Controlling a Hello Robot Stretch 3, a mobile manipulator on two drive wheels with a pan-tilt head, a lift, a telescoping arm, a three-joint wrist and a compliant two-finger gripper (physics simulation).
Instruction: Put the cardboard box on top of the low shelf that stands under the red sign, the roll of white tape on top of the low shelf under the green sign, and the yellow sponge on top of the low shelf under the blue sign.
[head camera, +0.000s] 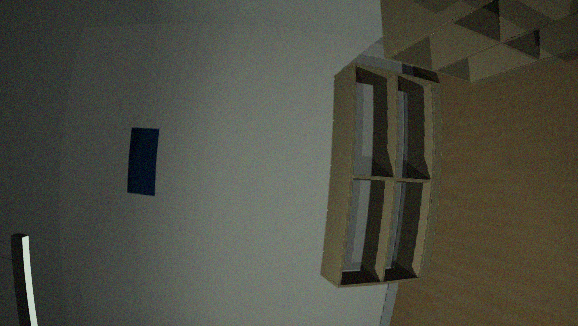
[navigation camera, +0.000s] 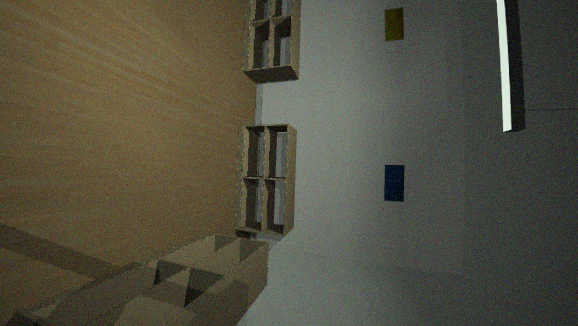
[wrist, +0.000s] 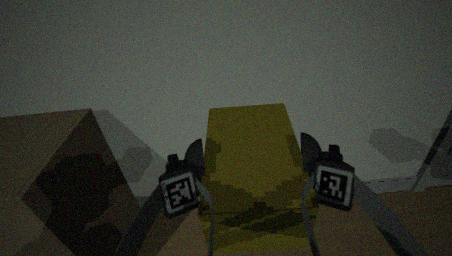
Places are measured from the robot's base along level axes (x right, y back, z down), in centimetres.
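Pixels of known places: gripper, fingertip midpoint: (wrist: 251, 155).
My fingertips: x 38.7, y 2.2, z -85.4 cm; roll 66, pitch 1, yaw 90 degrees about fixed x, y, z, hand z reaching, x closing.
Observation:
Behind a point stands the place of what it marks.
My gripper (wrist: 251, 155) @[y 2.2, x 38.7, z -85.4 cm] is shut on the yellow sponge (wrist: 250, 165) @[y 2.0, x 36.0, z -87.2 cm], with a fingertip against each side of it in the wrist view. The blue sign (head camera: 143, 161) @[y -253.3, x -5.9, z -174.0 cm] (navigation camera: 394, 183) @[y -253.5, x -5.4, z -175.3 cm] is on the wall. The low shelf under it (head camera: 340, 175) @[y -228.0, x -4.5, z -61.0 cm] (navigation camera: 290, 180) @[y -226.9, x -3.4, z -61.0 cm] stands against the wall, sideways in the turned head and navigation views. Its top board shows edge-on, and I see no object on it. The gripper does not show in those two views. The cardboard box, the white tape, the red sign and the green sign cannot be made out.
Another shelf unit (head camera: 450, 37) @[y -145.9, x 62.6, z -34.5 cm] (navigation camera: 257, 270) @[y -148.0, x 65.3, z -61.0 cm] stands angled beside the blue-sign shelf. A third low shelf (navigation camera: 272, 74) @[y -223.3, x -132.0, z -32.8 cm] stands under a yellow sign (navigation camera: 394, 24) @[y -246.2, x -193.6, z -175.3 cm]. A tan block-like thing (wrist: 45, 132) @[y -57.4, x 77.9, z -61.0 cm] is close at the left of the wrist view. A long lamp (head camera: 27, 280) @[y -131.3, x -53.9, z -207.7 cm] (navigation camera: 504, 70) @[y -132.0, x -69.7, z -207.7 cm] hangs high up.

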